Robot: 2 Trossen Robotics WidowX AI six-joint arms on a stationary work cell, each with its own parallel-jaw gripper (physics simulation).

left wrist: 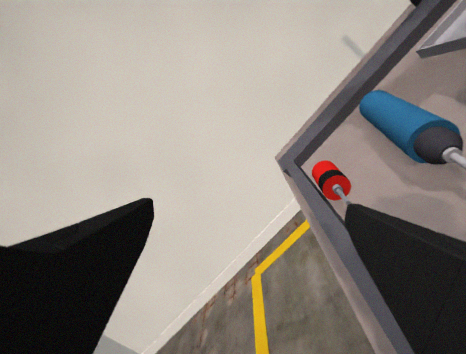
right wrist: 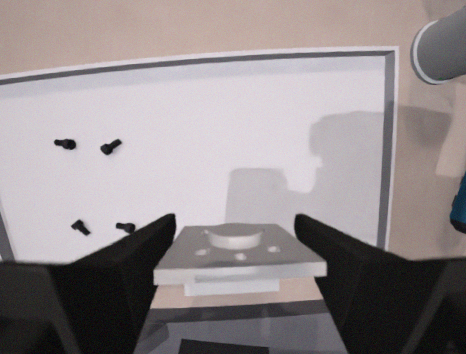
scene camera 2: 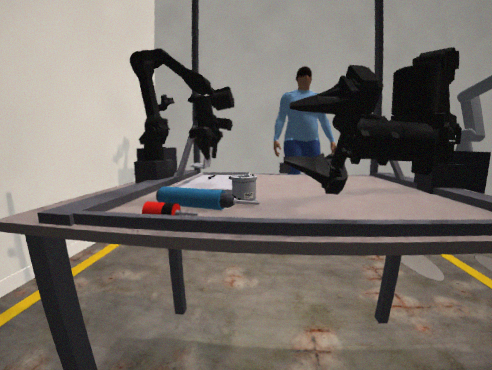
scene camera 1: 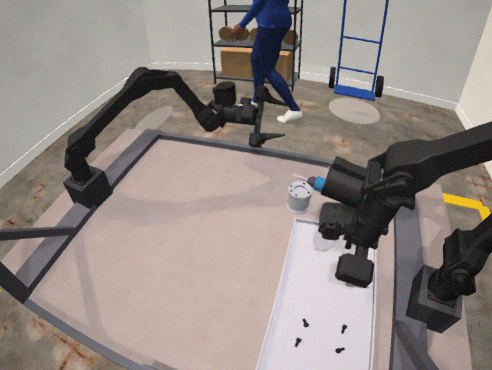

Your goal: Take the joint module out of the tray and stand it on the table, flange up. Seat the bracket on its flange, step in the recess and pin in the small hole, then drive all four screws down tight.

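Places are measured from the left arm's base along level axes (x back, y right, z up), in centimetres.
Pixels of known places: left gripper, fingertip midpoint: [left wrist: 250,210] [scene camera 2: 286,135] [scene camera 1: 286,120]; right gripper, fingertip midpoint: [right wrist: 236,221] [scene camera 2: 211,159]; left arm's base at its link origin: [scene camera 2: 439,163] [scene camera 1: 83,176]; right arm's base at its link origin: [scene camera 2: 153,160] [scene camera 1: 442,290].
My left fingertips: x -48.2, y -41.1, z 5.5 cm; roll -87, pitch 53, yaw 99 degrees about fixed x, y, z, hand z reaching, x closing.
For each thing: its middle in the pictures, then the offset to it from my left fingertips.
- joint module at the middle of its body: [scene camera 2: 243,187] [scene camera 1: 299,197] dx -10.3, dy +18.4, dz -11.4 cm
- pale grey bracket at the middle of its body: [right wrist: 235,276] [scene camera 2: 202,156] dx -29.2, dy +38.4, dz -4.8 cm
- tray at the middle of its body: [right wrist: 185,178] [scene camera 1: 327,297] [scene camera 2: 218,180] dx -25.4, dy +43.2, dz -13.7 cm
- blue screwdriver at the middle of its body: [left wrist: 411,128] [scene camera 2: 204,199] [scene camera 1: 329,188] dx -17.1, dy +10.2, dz -12.6 cm
- small red screwdriver at the middle of its body: [left wrist: 334,185] [scene camera 2: 171,212] dx -19.3, dy +0.3, dz -12.8 cm
The joint module [scene camera 1: 299,198] [scene camera 2: 244,188] [right wrist: 444,50], a grey cylinder, stands upright on the table beyond the tray's end, its holed flange up. My right gripper [scene camera 2: 212,151] [right wrist: 236,221] is shut on the pale grey bracket [right wrist: 240,265] and holds it above the tray [scene camera 1: 320,297] [right wrist: 200,115]; a round rim and small holes show on the bracket's plate. The fingers are hidden in scene camera 1. Several black screws [scene camera 1: 305,323] [scene camera 1: 340,350] [right wrist: 111,146] [right wrist: 126,227] lie loose in the tray. My left gripper [scene camera 1: 285,120] [scene camera 2: 289,132] [left wrist: 250,210] is wide open and empty, raised near the table's edge.
A blue screwdriver [scene camera 1: 320,183] [scene camera 2: 190,197] [left wrist: 392,117] [right wrist: 460,210] lies beside the module. A small red screwdriver [scene camera 2: 152,208] [left wrist: 322,171] lies near the table's corner. A dark raised frame [scene camera 1: 210,144] [scene camera 2: 280,225] edges the table. A person [scene camera 1: 272,40] [scene camera 2: 302,115] stands off the table in each scene view.
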